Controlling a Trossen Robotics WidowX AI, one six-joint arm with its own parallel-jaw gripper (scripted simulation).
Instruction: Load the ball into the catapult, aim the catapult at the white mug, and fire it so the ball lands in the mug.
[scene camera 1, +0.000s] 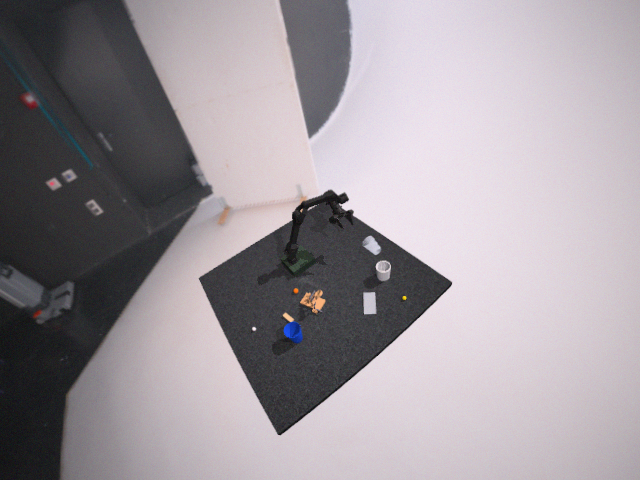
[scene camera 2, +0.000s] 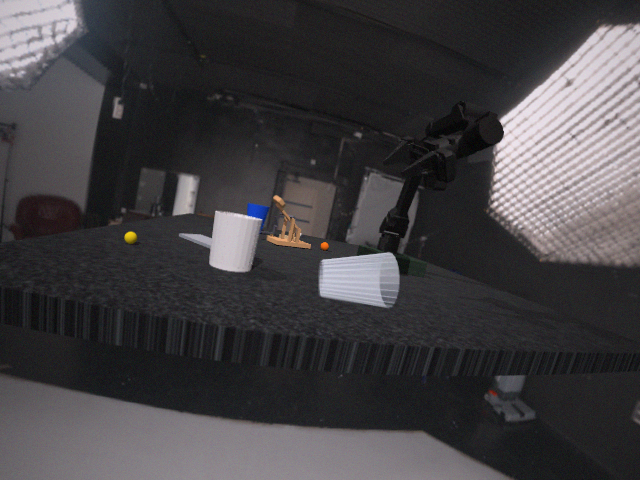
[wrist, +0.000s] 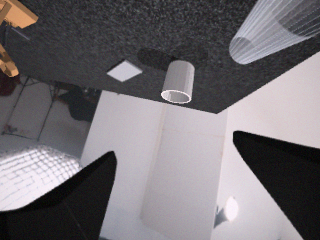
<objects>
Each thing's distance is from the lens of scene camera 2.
wooden catapult (scene camera 2: 279, 203): 96 cm
white mug (scene camera 2: 235, 237): 51 cm
The marked spots on the wooden catapult and the white mug are 47 cm apart.
</objects>
